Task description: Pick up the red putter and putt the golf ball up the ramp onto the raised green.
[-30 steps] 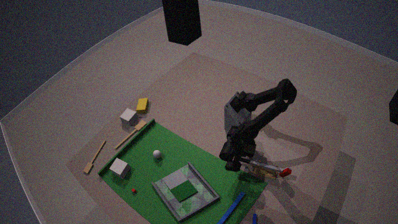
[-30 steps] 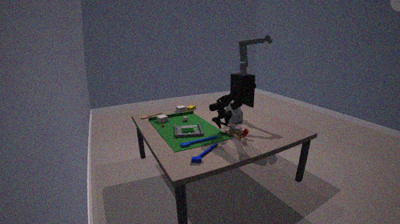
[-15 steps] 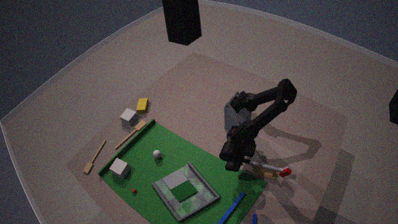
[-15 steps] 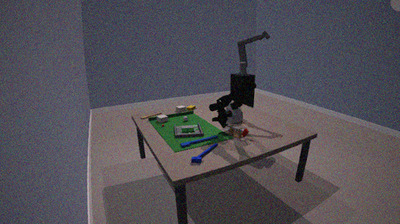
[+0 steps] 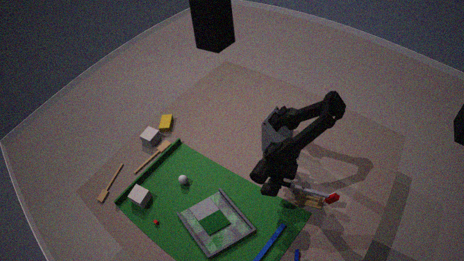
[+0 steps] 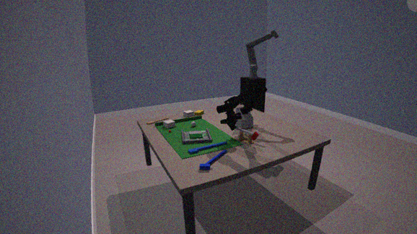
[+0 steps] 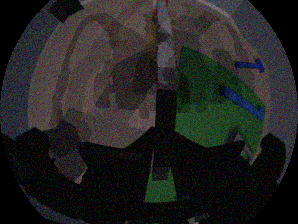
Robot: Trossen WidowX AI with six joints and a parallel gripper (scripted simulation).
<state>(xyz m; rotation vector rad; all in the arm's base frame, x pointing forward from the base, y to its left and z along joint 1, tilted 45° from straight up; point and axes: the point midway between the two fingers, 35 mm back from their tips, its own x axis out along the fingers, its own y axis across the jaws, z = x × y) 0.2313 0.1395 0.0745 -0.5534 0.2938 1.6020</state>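
The red putter is 20 mm behind my gripper tip, 110 mm to the left of it and 20 mm above it. The rest, counted from my gripper tip: red piece (410 mm ahead, 340 mm to the right, 40 mm below); wooden rack (30 mm behind, 130 mm to the left, 20 mm below); white golf ball (170 mm ahead, 380 mm to the right, 30 mm below).
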